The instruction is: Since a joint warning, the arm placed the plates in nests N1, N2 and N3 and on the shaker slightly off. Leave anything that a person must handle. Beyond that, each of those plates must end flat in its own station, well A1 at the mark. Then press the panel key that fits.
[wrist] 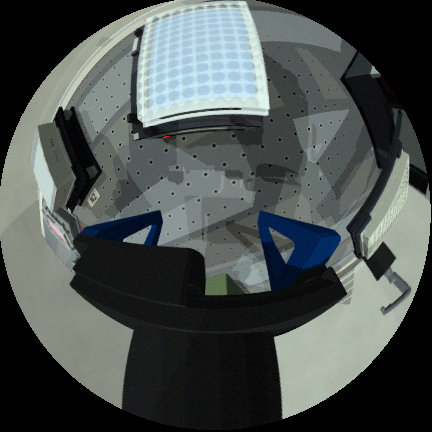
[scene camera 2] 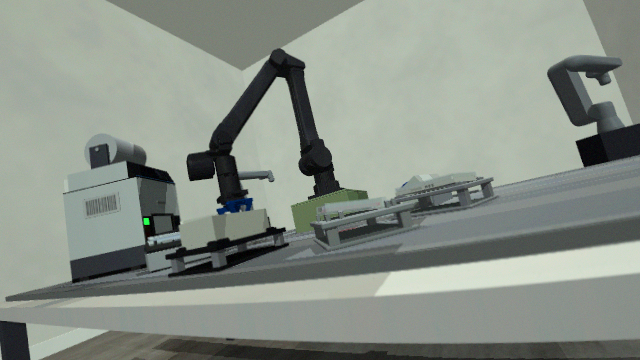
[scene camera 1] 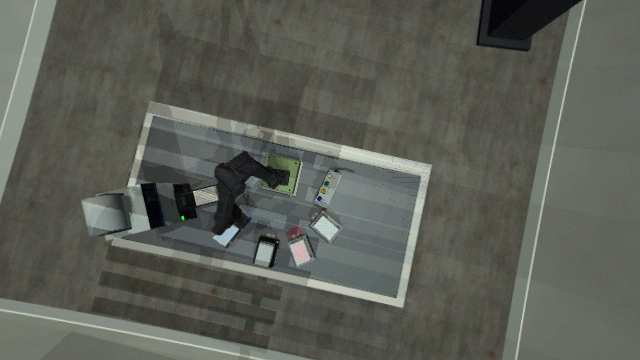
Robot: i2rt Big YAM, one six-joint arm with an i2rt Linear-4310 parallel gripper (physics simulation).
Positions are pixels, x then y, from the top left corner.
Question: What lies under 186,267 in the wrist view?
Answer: My gripper.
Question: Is my gripper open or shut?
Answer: Open.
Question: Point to a pale blue well plate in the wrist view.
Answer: At 189,65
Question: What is my gripper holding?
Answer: Nothing.
